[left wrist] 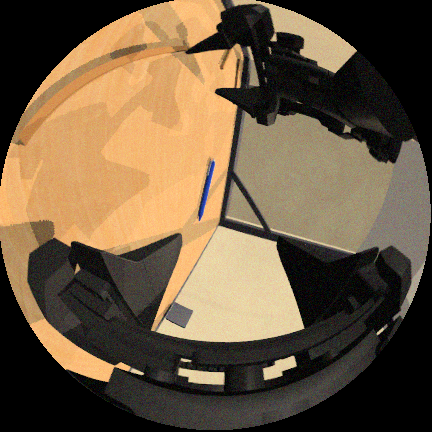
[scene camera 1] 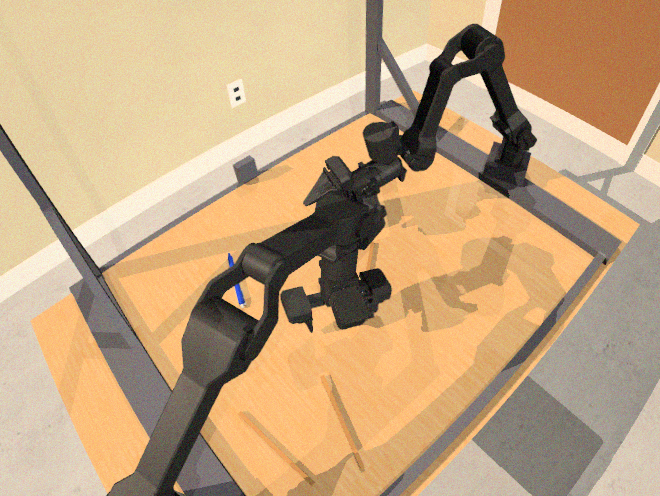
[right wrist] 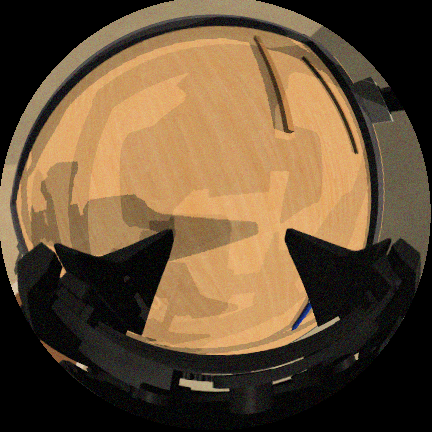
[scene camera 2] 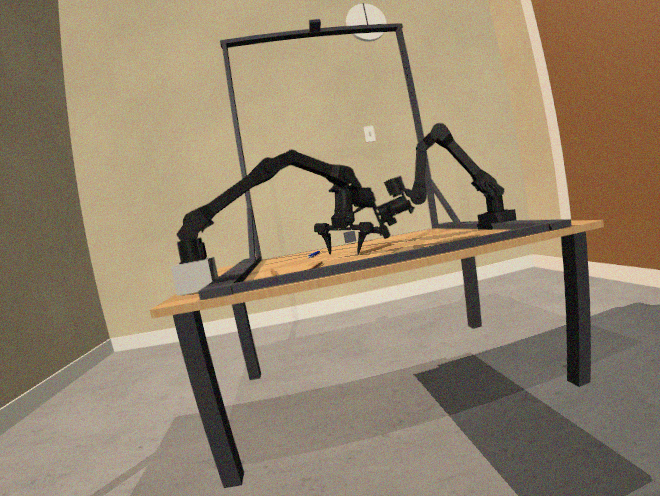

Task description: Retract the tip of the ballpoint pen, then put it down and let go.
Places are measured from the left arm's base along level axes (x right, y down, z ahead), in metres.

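Pixels of known places: left gripper, between the fingertips: point(left wrist: 230, 240) point(scene camera 1: 308, 214) point(right wrist: 214, 390) point(scene camera 2: 356, 223); right gripper, between the fingertips: point(left wrist: 203, 72) point(scene camera 1: 334, 324) point(right wrist: 230, 235) point(scene camera 2: 344, 254); left arm's base, origin of its link: point(scene camera 1: 509, 158) point(scene camera 2: 496, 211); right arm's base, origin of its link: point(scene camera 2: 193, 261).
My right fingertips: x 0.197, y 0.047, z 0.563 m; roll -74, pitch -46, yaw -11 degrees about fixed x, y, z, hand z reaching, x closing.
Observation:
Ahead of a thing's pixels: the offset from my right fingertips to its top centre.
The blue ballpoint pen @(dx +0.230, dy -0.006, dz -0.007 m) point(scene camera 1: 238, 292) point(scene camera 2: 314, 254) point(left wrist: 206, 191) point(right wrist: 302, 317) lies flat on the wooden table, its silver clip end at the lower end in scene camera 1 and its blue pointed end at the upper end. It is too small to tell whether the tip is out. My left gripper point(left wrist: 230, 240) is open and empty, tilted above the table, apart from the pen; the right arm partly hides it in scene camera 1. My right gripper point(scene camera 2: 344, 253) point(left wrist: 203, 72) point(right wrist: 230, 235) is open and empty, pointing down above the table, beside the pen and not touching it.
The two grippers are close together, with the right forearm crossing in front of the left gripper in scene camera 1. Thin wooden strips @(dx -0.092, dy +0.001, dz +0.156 m) point(scene camera 1: 344, 421) point(right wrist: 274, 85) lie on the table. A dark metal frame point(scene camera 1: 373, 58) point(scene camera 2: 312, 34) stands along its edges.

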